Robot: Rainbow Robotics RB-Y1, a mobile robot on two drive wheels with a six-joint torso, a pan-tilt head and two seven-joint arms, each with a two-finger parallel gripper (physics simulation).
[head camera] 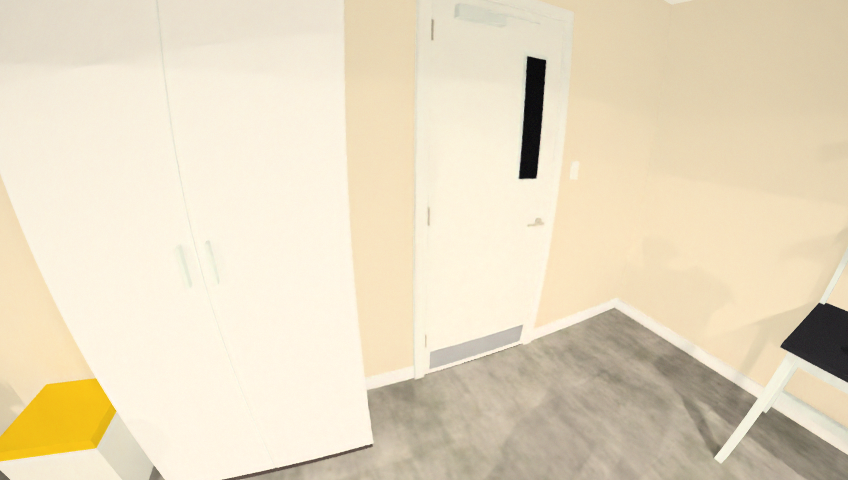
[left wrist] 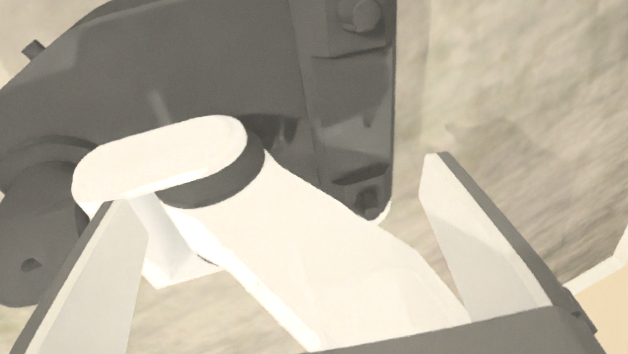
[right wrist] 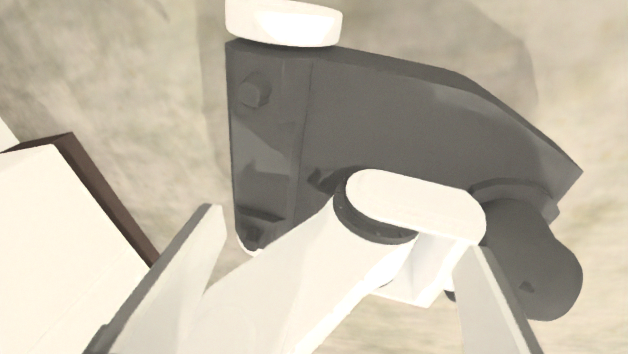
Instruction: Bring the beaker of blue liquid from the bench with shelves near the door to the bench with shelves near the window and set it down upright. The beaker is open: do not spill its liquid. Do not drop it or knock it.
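Note:
The bench near the door shows in part at the right edge of the head view, with a black top and white legs. The beaker of blue liquid does not show in any view, and neither does the bench near the window. My left gripper is open, with no object between its fingers. My right gripper is open too, with no object between its fingers. Both hang beside my own dark base, above the floor, away from the bench top.
A tall white cabinet stands at the left, near my right gripper's side in the right wrist view. A white bin with a yellow lid is at the lower left. The closed door is ahead. Grey floor lies between cabinet and bench.

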